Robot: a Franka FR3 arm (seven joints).
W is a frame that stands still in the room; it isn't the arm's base.
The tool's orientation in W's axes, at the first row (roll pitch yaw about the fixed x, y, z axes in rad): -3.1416, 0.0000, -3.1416
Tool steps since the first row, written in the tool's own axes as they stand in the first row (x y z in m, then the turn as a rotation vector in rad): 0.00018, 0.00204, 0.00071, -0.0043, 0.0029, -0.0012; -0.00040, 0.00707, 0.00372, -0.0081, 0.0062, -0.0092; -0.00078, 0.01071, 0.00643, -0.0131, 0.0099, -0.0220; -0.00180, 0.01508, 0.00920, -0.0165, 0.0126, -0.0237; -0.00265, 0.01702, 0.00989, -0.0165, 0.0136, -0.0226; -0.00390, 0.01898, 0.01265, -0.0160, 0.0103, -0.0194; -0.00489, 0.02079, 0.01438, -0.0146, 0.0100, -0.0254; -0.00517, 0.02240, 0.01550, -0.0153, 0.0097, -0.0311; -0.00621, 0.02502, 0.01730, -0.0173, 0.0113, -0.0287
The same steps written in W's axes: -0.00018, 0.00204, -0.00071, 0.0043, 0.0029, 0.0012; 0.00040, 0.00707, -0.00372, 0.0081, 0.0062, 0.0092; 0.00078, 0.01071, -0.00643, 0.0131, 0.0099, 0.0220; 0.00180, 0.01508, -0.00920, 0.0165, 0.0126, 0.0237; 0.00265, 0.01702, -0.00989, 0.0165, 0.0136, 0.0226; 0.00390, 0.01898, -0.01265, 0.0160, 0.0103, 0.0194; 0.00489, 0.02079, -0.01438, 0.0146, 0.0100, 0.0254; 0.00517, 0.02240, -0.01550, 0.0153, 0.0097, 0.0311; 0.00621, 0.02502, -0.01730, 0.0173, 0.0113, 0.0287
